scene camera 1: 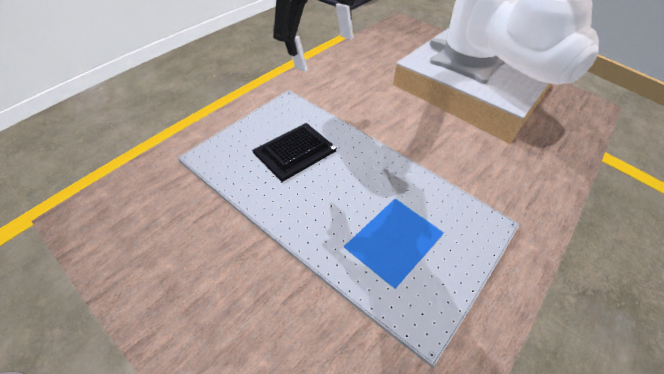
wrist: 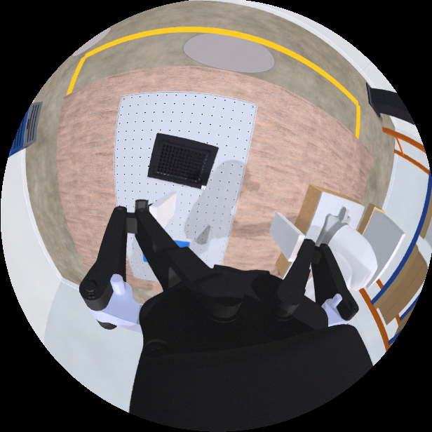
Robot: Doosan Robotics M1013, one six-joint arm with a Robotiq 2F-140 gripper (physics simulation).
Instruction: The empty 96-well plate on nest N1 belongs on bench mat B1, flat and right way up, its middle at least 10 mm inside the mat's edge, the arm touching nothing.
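Frame: origin at the arm's base, x ahead, y left, z up, level; millimetres.
Seen in the pictures: gripper, fingertip midpoint: [scene camera 1: 325, 52]; arm's base at its link origin: [scene camera 1: 468, 61].
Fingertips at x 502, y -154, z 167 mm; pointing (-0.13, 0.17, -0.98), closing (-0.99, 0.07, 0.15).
Pixels of each thing's middle, then the offset from my fingertips to it. "pt": a spot on its surface instead. Level surfaces: height alone.
- black 96-well plate at the middle of its body: [scene camera 1: 294, 146] dx +78, dy -19, dz -219 mm
- black nest N1 at a spot on its surface: [scene camera 1: 269, 163] pt dx +153, dy -29, dz -226 mm
- blue square at a spot on its surface: [scene camera 1: 395, 245] pt dx +143, dy +308, dz -236 mm
- light grey perforated board at its surface level: dz -238 mm
The black 96-well plate [scene camera 1: 296, 144] [wrist: 181, 160] sits on the black nest N1 [scene camera 1: 269, 163] [wrist: 212, 154], its grid of wells facing up. It looks flat, but dark on dark makes its edges hard to tell. Bench mat B1 is the blue square [scene camera 1: 395, 245] [wrist: 183, 244]; it lies flat and bare in the scene view, and is partly hidden behind a finger in the wrist view. My gripper [scene camera 1: 325, 52] [wrist: 225, 212] is wide open with no object between its pale finger pads. It hangs high above the board, apart from plate and nest.
The nest and mat are on a light grey perforated board [scene camera 1: 295, 220] [wrist: 135, 120] on a wood-patterned floor area [scene camera 1: 175, 260] [wrist: 85, 165]. The white arm base [scene camera 1: 475, 40] stands on a wooden-sided block [scene camera 1: 450, 107] beyond the board's long edge.
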